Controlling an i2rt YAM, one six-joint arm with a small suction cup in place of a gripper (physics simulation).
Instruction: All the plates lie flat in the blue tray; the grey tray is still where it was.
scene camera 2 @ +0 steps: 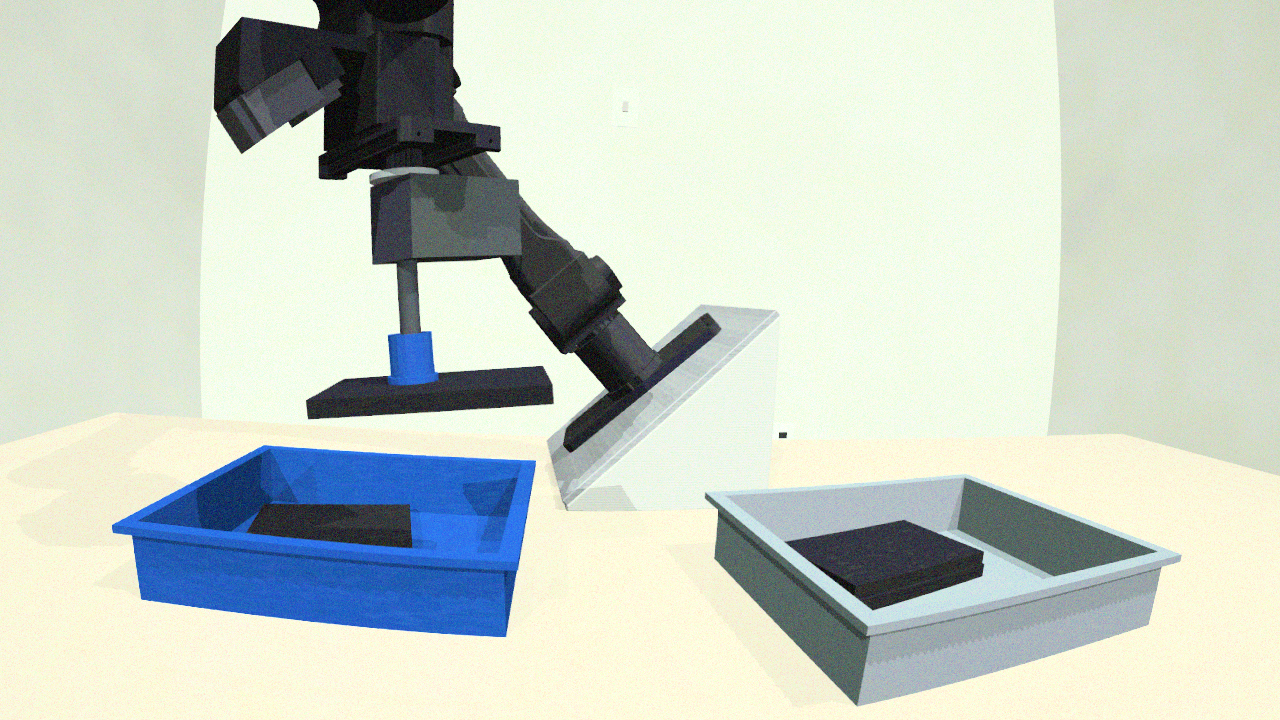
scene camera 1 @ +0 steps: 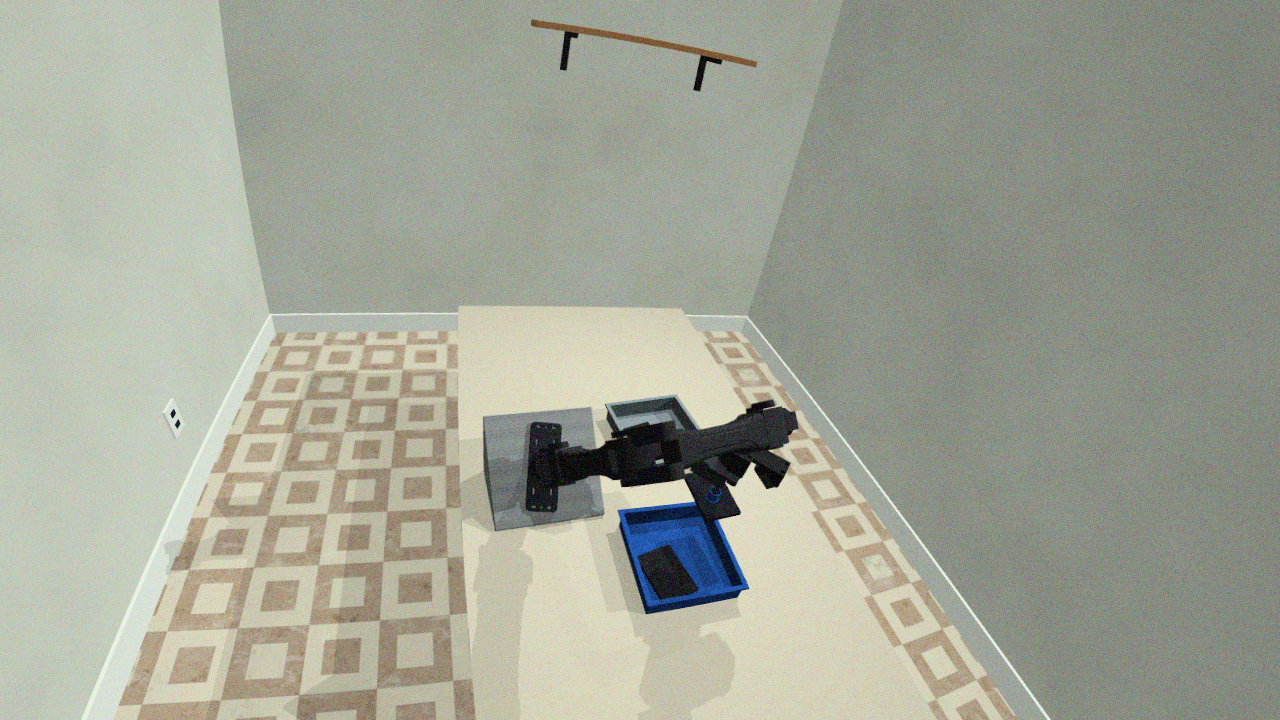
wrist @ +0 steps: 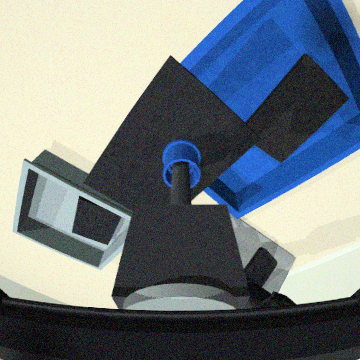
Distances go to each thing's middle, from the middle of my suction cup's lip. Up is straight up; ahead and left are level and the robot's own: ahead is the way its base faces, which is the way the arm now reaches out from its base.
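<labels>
Taking the grey tray (scene camera 2: 1053, 581) first, my suction cup is 12 cm above it, 32 cm to the right of it and 2 cm past it. There is the blue tray (scene camera 2: 468, 515) as well, and counted from my suction cup it is 12 cm below, 6 cm to the right and 7 cm behind.
</labels>
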